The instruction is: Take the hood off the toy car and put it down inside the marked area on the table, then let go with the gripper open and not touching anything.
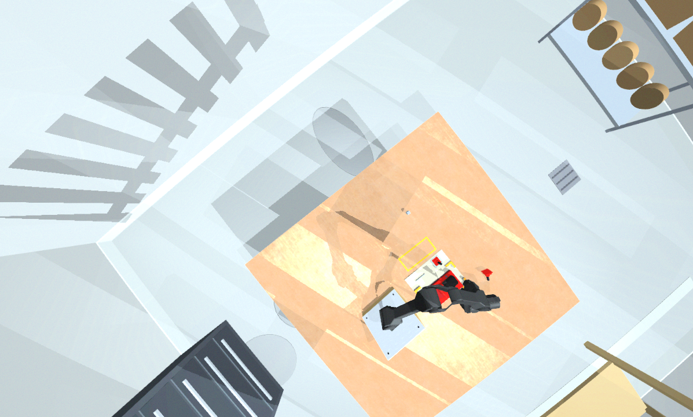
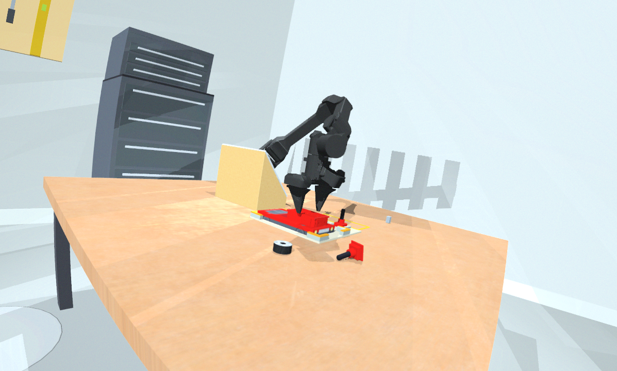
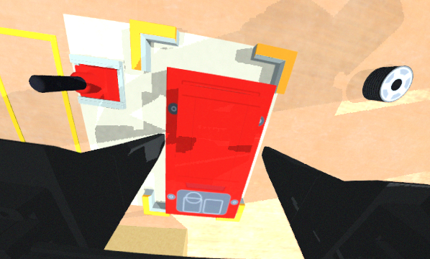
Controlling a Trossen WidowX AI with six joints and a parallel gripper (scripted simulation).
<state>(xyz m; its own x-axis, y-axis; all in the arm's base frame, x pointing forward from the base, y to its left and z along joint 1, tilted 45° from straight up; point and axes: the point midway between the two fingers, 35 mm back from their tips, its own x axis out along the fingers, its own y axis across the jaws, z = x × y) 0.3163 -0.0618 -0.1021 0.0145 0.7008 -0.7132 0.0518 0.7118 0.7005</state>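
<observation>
The red hood is 1 cm below my gripper tip. Round my gripper tip: white cube: 42 cm to the left, 10 cm ahead, 4 cm below; black wheel: 20 cm to the right, 7 cm ahead, 4 cm below; baseplate: 4 cm to the left, 4 cm below, 2 cm behind.
</observation>
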